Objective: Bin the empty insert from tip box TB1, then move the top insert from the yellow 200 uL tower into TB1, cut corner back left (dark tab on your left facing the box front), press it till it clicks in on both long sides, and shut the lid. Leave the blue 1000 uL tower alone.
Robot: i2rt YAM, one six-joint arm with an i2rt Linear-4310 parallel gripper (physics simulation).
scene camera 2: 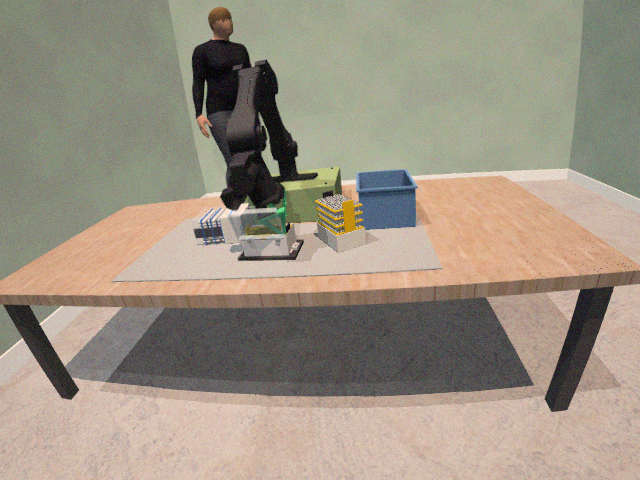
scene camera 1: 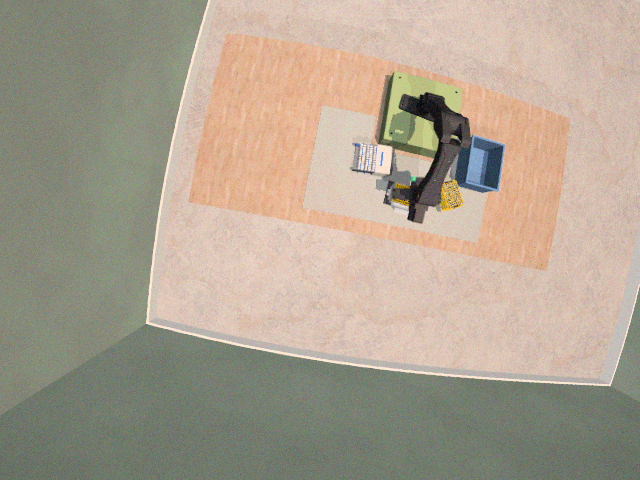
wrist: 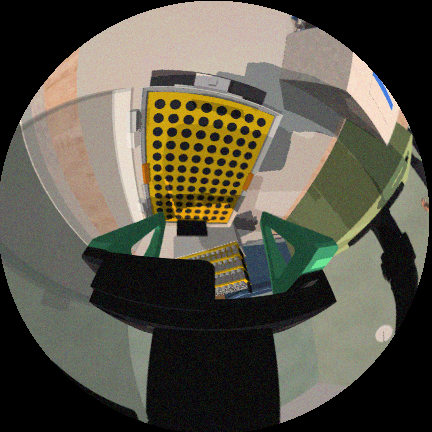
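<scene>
Tip box TB1 (scene camera 2: 266,245) (wrist: 278,119) sits on the mat with its clear lid (scene camera 2: 256,211) open on the scene camera 2 side. A yellow insert (wrist: 205,145) with empty holes lies in the box, its dark tab (wrist: 192,228) nearest my fingers in the wrist view. My gripper (wrist: 212,216) is open, with green fingers spread wide above the box's tab end and nothing between them. The yellow tower (scene camera 1: 451,195) (scene camera 2: 339,219) (wrist: 231,267) stands upright beside the box on a white base; its top insert holds tips. The arm partly hides TB1 in scene camera 1.
The blue tower (scene camera 1: 368,157) (scene camera 2: 212,227) (wrist: 317,55) is on the other side of TB1, its layers on edge. The blue bin (scene camera 1: 500,165) (scene camera 2: 387,206) (wrist: 262,265) stands behind the yellow tower. The green arm base (scene camera 1: 423,82) (scene camera 2: 312,198) is at the back. A person (scene camera 2: 222,77) stands behind the table.
</scene>
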